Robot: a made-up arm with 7 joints.
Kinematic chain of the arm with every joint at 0, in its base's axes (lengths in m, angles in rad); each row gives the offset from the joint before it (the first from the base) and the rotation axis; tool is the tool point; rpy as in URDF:
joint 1: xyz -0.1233 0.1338 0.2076 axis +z
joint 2: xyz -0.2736 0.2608 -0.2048 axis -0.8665 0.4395 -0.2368
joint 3: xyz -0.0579 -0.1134 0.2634 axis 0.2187 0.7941 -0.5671
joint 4: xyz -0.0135 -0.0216 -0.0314 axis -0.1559 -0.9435 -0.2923
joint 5: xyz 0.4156 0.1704 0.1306 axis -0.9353 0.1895 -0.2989
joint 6: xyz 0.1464 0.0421 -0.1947 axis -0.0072 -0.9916 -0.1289
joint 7: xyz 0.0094 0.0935 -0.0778 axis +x
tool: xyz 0.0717 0.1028 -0.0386 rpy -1.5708 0 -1.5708
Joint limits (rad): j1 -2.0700..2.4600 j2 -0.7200..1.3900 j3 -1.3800..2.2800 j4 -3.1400..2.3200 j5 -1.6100..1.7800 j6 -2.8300..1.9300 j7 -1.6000..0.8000
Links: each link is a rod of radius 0.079 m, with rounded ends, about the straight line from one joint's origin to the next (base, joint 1, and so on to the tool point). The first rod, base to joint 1, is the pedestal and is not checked.
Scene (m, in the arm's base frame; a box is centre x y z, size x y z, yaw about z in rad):
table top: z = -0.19
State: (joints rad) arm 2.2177 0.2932 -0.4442 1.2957 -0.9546 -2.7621 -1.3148
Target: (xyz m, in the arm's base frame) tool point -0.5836 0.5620 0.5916
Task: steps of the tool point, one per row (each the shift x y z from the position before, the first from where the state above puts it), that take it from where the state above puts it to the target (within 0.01 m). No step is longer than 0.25 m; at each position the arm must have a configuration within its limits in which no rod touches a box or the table.
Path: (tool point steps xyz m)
1: -0.1918 0.1056 0.0020
2: -0.1455 0.1612 0.0004
3: -0.0842 0.1984 -0.0014
4: -0.0144 0.2134 -0.0029
5: 0.0558 0.2048 -0.0044
6: 0.1191 0.1738 -0.0059

